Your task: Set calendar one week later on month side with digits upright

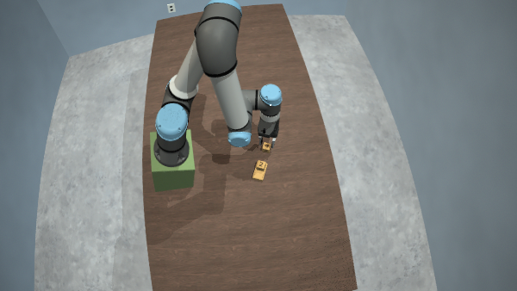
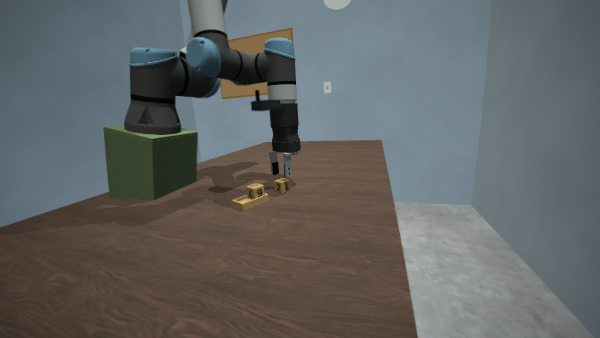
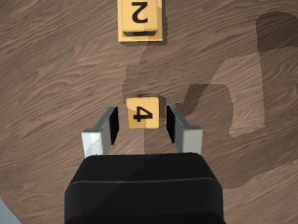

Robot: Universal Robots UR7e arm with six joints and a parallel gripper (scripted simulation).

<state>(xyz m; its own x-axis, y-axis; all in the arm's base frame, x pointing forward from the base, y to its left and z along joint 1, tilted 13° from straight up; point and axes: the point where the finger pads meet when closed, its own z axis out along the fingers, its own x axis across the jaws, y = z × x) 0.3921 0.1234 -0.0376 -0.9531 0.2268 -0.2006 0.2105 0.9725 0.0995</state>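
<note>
My gripper is now 50 mm above the wooden cube. Round my hand: wooden calendar tray (20 mm behind, 110 mm to the right, 50 mm below).
</note>
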